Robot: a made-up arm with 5 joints.
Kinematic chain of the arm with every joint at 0, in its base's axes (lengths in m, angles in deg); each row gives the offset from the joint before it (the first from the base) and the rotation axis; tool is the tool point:
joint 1: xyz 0 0 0.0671 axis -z
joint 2: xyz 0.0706 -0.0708 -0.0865 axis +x
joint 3: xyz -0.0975 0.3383 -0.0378 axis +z
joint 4: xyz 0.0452 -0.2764 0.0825 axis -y
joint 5: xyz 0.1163 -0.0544 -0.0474 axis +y
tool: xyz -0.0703 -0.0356 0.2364
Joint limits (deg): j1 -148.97..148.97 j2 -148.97..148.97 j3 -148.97..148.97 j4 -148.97..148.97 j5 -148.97..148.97
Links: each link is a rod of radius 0.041 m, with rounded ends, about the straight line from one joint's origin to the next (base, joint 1, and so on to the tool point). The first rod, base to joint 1, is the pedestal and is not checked.
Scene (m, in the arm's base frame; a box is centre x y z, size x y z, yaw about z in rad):
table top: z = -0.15
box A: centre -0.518 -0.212 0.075 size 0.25 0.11 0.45 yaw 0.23
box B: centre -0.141 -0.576 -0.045 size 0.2 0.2 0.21 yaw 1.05
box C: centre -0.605 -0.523 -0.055 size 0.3 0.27 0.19 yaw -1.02
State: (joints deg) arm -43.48 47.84 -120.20 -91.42 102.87
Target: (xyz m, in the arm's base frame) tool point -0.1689 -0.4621 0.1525
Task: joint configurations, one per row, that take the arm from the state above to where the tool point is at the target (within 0.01 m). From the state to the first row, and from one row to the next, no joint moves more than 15 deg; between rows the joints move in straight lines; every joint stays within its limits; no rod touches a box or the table.
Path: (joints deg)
1: -47.59 48.37 -134.58 -104.74 102.25
2: -51.70 48.91 -148.97 -118.05 101.63
3: -60.31 59.49 -143.85 -103.38 97.38
4: -68.91 70.08 -138.72 -88.71 93.13
5: -77.52 80.67 -133.60 -74.04 88.88
6: -85.57 79.74 -120.81 -70.62 82.74
7: -93.62 78.81 -108.03 -67.20 76.60

